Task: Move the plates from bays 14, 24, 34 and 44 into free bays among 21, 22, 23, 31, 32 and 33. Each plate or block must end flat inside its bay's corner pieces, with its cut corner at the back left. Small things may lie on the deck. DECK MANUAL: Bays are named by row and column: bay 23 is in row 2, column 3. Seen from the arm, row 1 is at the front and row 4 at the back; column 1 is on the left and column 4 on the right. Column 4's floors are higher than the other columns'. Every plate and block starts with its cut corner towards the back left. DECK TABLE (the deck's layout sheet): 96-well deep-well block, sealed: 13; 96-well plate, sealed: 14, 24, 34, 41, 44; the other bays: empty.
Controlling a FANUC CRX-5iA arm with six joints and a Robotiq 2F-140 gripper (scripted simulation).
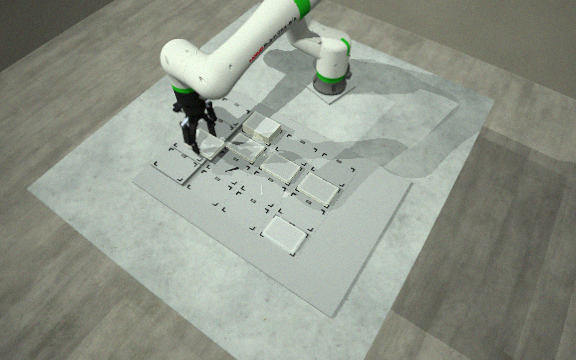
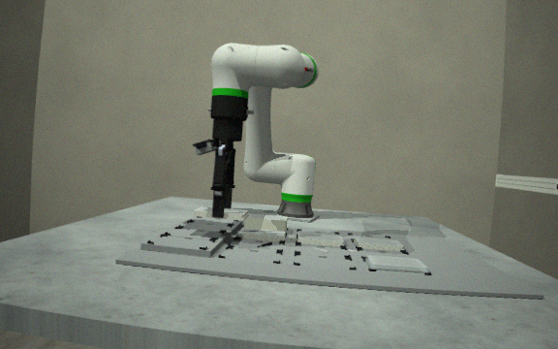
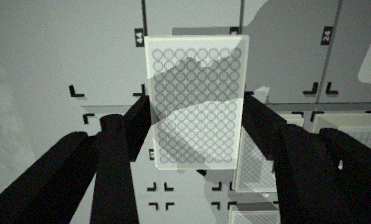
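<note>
My hand is 120 mm to the right of the thin black stick and 90 mm above it. Also, from my hand: sealed deep-well block 210 mm behind, 100 mm to the left, 80 mm below; then plate 110 mm ahead, 430 mm to the left, 90 mm below; then white tip 10 mm ahead, 260 mm to the left, 90 mm below.
</note>
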